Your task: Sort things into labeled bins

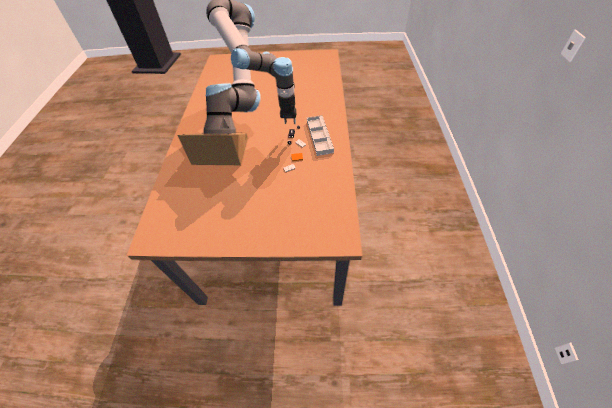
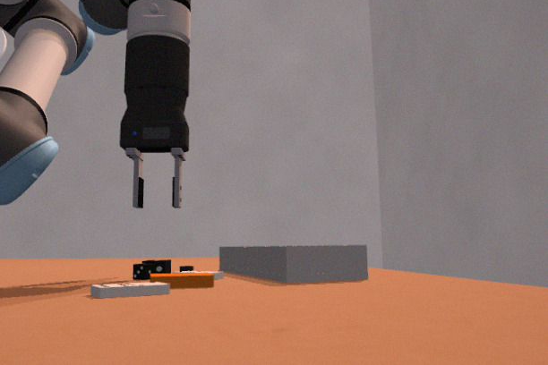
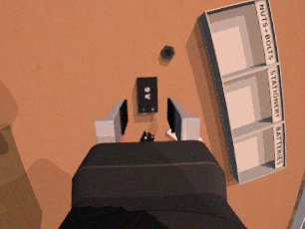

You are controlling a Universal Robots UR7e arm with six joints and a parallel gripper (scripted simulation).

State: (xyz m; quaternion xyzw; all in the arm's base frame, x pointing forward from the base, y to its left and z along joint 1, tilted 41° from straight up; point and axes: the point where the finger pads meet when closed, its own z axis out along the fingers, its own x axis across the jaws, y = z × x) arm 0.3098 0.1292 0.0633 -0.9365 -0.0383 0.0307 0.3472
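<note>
Right now my hand is 10 mm to the left of the black 9V battery and 90 mm above it. Round my hand: small black piece: 30 mm ahead, 60 mm to the left, 90 mm below; then grey bin tray: 140 mm ahead, 80 mm below; then black die: 60 mm to the right, 90 mm below.
</note>
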